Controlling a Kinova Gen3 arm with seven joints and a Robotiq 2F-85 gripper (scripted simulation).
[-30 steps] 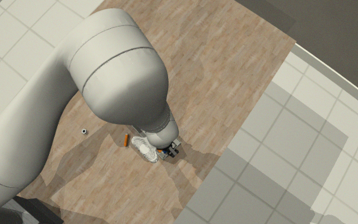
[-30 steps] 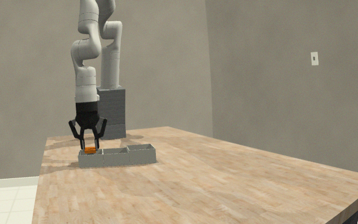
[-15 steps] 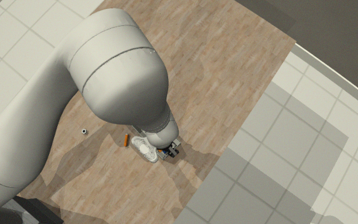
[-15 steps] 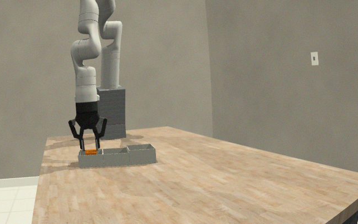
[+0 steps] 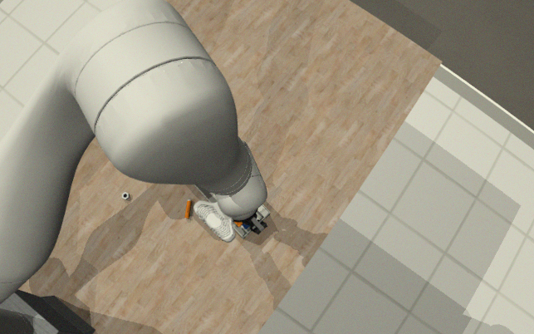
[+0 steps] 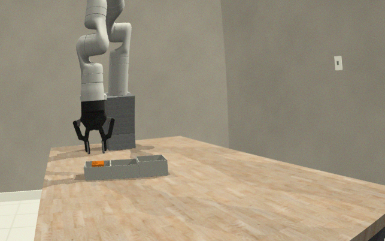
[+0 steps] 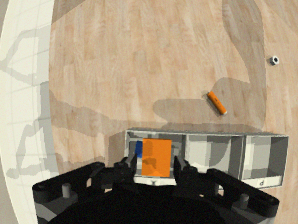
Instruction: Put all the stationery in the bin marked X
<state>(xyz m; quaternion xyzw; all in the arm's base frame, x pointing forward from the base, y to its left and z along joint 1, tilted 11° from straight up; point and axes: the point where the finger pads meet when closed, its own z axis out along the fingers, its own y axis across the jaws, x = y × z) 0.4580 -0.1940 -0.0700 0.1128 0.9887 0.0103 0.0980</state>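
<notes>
The flat orange block is 5 cm below my hand. The rest, counted from my hand: orange stick: 11 cm to the left, 8 cm below, 5 cm behind; blue flat thing: 7 cm below, 1 cm to the left; black ring-like part: 26 cm to the left, 12 cm behind, 8 cm below.
</notes>
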